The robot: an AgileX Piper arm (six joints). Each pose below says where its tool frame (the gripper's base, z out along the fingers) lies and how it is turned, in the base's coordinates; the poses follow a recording.
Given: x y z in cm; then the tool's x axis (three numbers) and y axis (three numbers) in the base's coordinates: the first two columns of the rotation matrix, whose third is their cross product.
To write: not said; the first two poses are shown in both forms.
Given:
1: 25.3 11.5 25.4 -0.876 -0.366 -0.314 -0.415 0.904 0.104
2: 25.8 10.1 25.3 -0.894 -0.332 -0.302 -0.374 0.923 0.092
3: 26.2 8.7 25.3 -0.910 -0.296 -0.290 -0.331 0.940 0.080
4: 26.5 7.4 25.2 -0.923 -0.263 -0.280 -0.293 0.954 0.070
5: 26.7 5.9 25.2 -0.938 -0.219 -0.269 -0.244 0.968 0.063
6: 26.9 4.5 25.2 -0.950 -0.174 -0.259 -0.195 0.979 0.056
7: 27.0 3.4 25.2 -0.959 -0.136 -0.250 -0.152 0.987 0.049
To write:
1:
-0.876 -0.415 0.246 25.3
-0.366 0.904 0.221 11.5
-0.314 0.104 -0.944 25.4
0 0 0 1

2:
-0.894 -0.374 0.248 25.8
-0.332 0.923 0.195 10.1
-0.302 0.092 -0.949 25.3
0 0 0 1

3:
-0.910 -0.331 0.249 26.2
-0.296 0.940 0.169 8.7
-0.290 0.080 -0.953 25.3
0 0 0 1

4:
-0.923 -0.293 0.249 26.5
-0.263 0.954 0.147 7.4
-0.280 0.070 -0.958 25.2
0 0 0 1

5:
-0.938 -0.244 0.247 26.7
-0.219 0.968 0.125 5.9
-0.269 0.063 -0.961 25.2
0 0 0 1

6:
-0.950 -0.195 0.244 26.9
-0.174 0.979 0.104 4.5
-0.259 0.056 -0.964 25.2
0 0 0 1

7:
-0.959 -0.152 0.240 27.0
-0.136 0.987 0.085 3.4
-0.250 0.049 -0.967 25.2
0 0 0 1

